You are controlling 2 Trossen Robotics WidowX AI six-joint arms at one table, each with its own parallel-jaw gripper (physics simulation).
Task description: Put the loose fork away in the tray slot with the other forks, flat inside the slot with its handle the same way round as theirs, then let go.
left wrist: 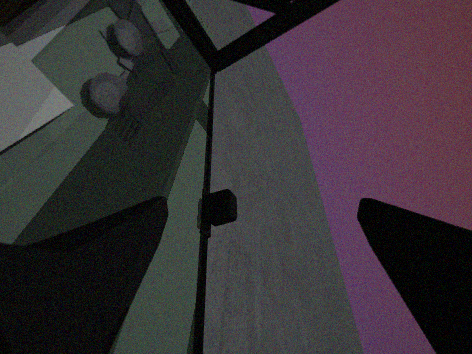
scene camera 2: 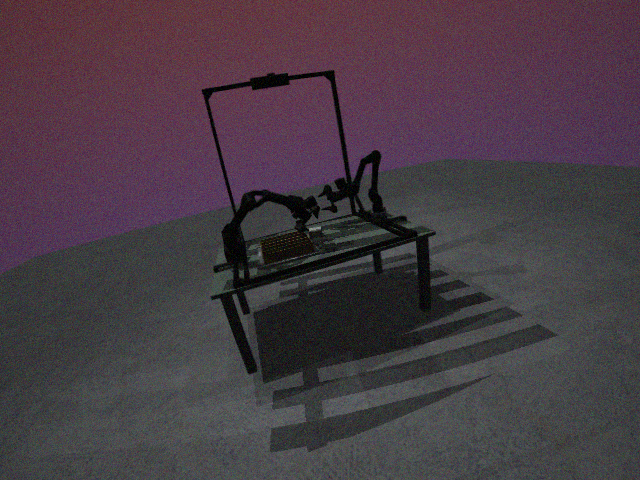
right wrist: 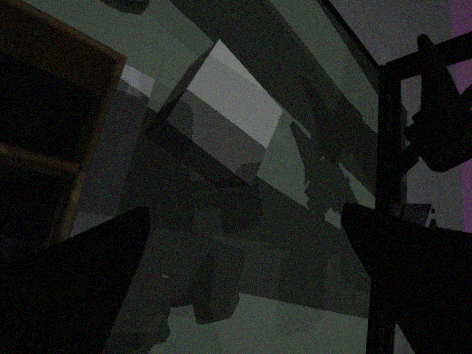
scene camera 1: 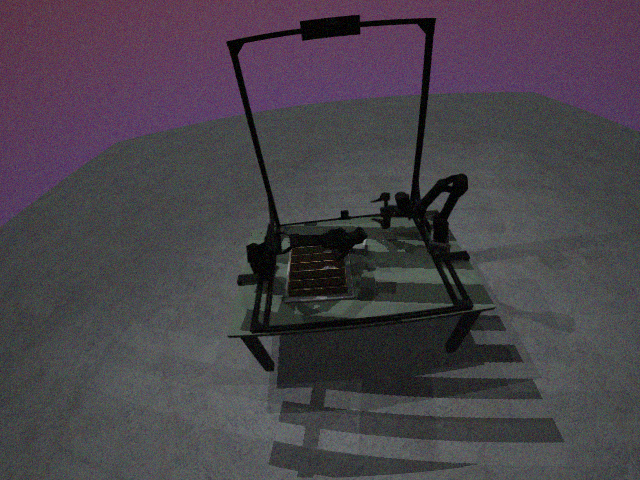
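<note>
The loose fork [left wrist: 131,129] shows faintly in deep shadow in the left wrist view, its tines toward the lower left, near two round grey things; it cannot be made out in the scene views. The brown slotted tray [scene camera 1: 316,295] [scene camera 2: 289,255] [right wrist: 102,120] lies at the left of the table; its slots are too dark to show which hold forks. My left gripper [scene camera 1: 373,210] [scene camera 2: 322,201] [left wrist: 261,206] is open and empty, raised near the back of the table. My right gripper [scene camera 2: 310,221] [right wrist: 247,214] is open and empty, above the table just beyond the tray's right side.
A pale block [scene camera 2: 314,230] [left wrist: 30,95] [right wrist: 230,100] lies behind and right of the tray. The round grey things [left wrist: 125,37] stand near the back edge. A black frame [scene camera 1: 253,134] [scene camera 2: 219,139] arches over the table, with a small black box [scene camera 1: 344,213] [left wrist: 222,207] at its back.
</note>
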